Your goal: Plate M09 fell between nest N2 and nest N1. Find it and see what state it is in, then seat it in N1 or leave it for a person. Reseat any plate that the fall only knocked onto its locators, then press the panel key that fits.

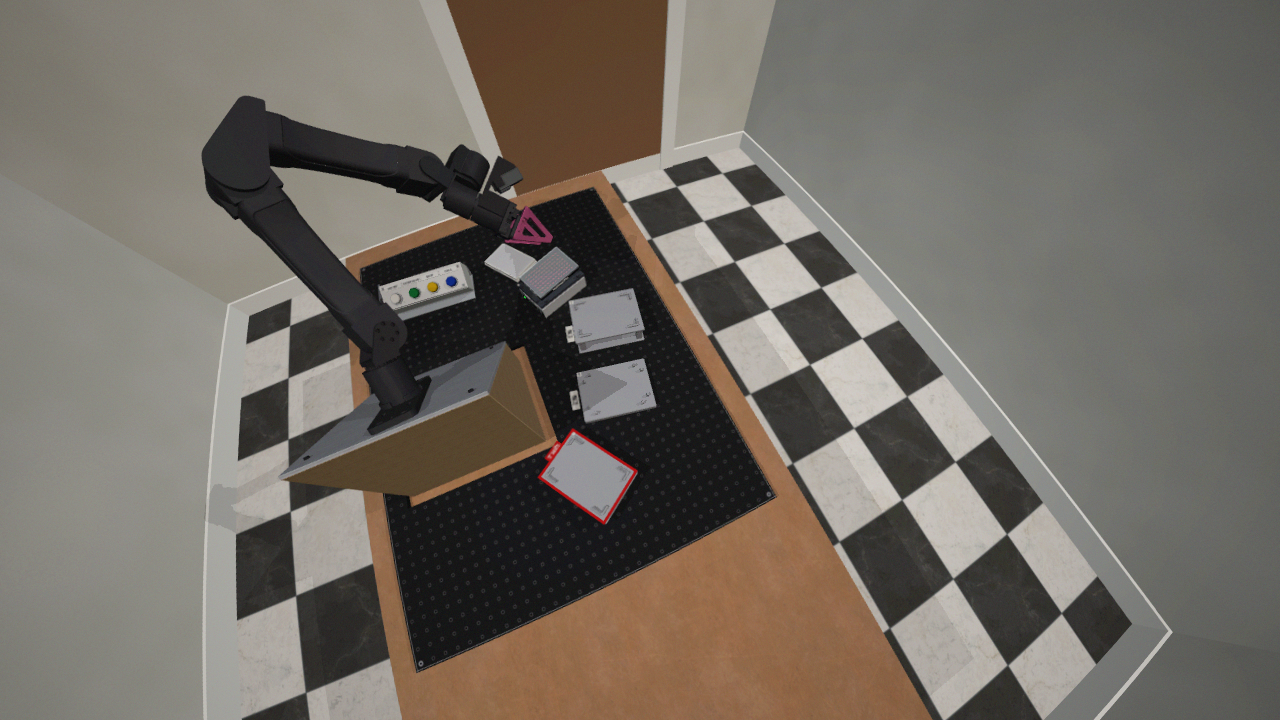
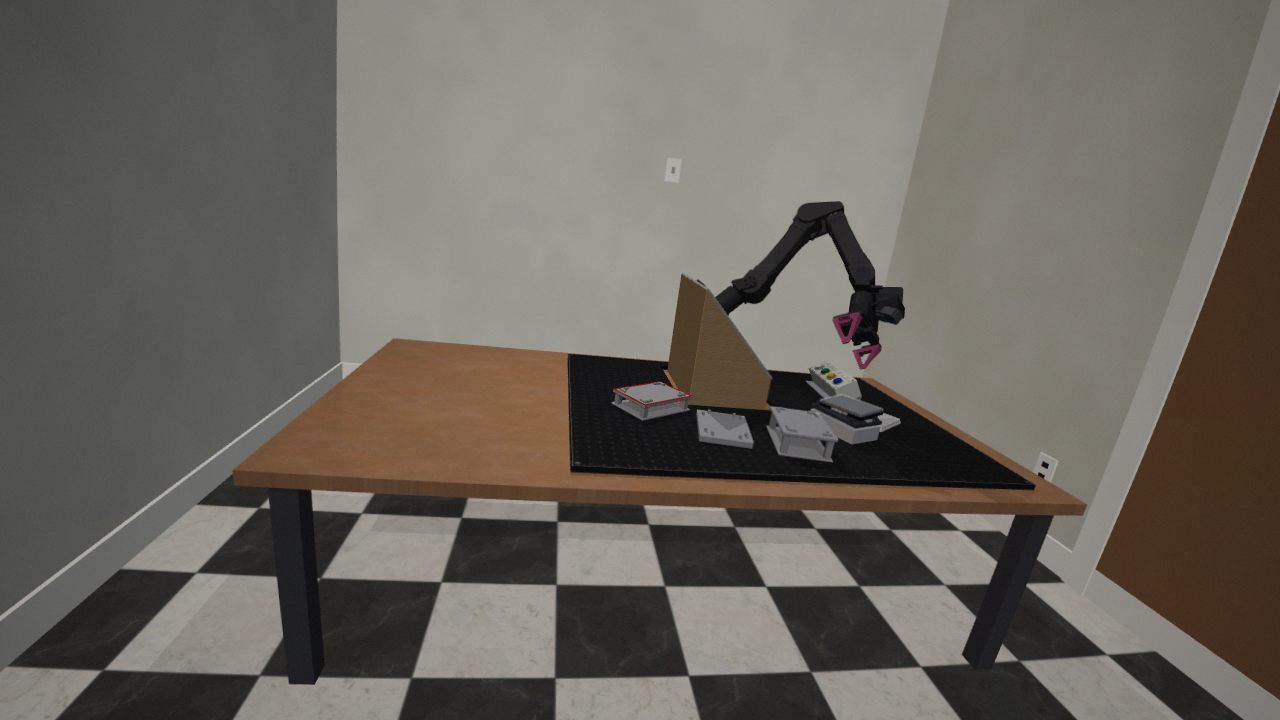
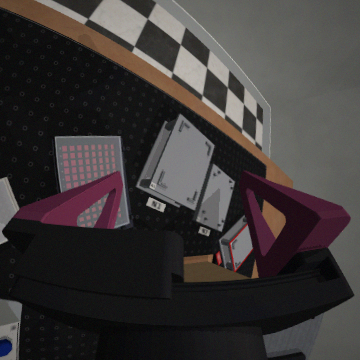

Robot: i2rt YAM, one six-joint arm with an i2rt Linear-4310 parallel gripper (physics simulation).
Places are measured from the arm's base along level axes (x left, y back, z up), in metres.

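Where they show: gripper, fingertip midpoint: [image 1: 546,240] [image 2: 854,356] [image 3: 180,177]; arm's base at its link origin: [image 1: 405,403] [image 2: 716,309].
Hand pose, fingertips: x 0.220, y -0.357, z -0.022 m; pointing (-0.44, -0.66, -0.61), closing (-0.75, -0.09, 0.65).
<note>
Each offset is from my fingertips to the top centre of the thing. "pt": to the spot under its first point.
My gripper [image 1: 535,235] [image 2: 856,342] [image 3: 180,177] is open and empty, above the far end of the mat. A plate with pink wells @[dx +0.035, dy +0.013, dz -0.118 m] [image 1: 549,271] [image 2: 852,406] [image 3: 89,160] lies on a dark-topped pale box @[pt dx -0.021, dy +0.014, dz -0.187 m] [image 1: 562,300] [image 2: 854,432], below and beside the gripper. Nest N1 @[dx -0.141, dy -0.053, dz -0.144 m] [image 1: 605,313] [image 2: 802,422] [image 3: 185,155] is a raised grey stand with corner locators; no plate shows on it. Nest N2 @[dx -0.304, dy +0.015, dz -0.181 m] [image 1: 617,386] [image 2: 726,426] [image 3: 216,202] is lower, with a bare top. No M09 label is readable, and no plate shows between N2 and N1.
A white flat piece @[dx +0.191, dy +0.083, dz -0.192 m] [image 1: 510,260] [image 2: 888,420] [image 3: 6,209] lies beside the box. A key panel @[dx +0.196, dy +0.311, dz -0.122 m] [image 1: 426,288] [image 2: 834,379] has white, green, yellow and blue keys. A red-edged stand [image 1: 588,475] [image 2: 651,393] [image 3: 241,247] is beyond N2. The arm's wedge-shaped base [image 1: 456,429] [image 2: 716,358] rises beside it.
</note>
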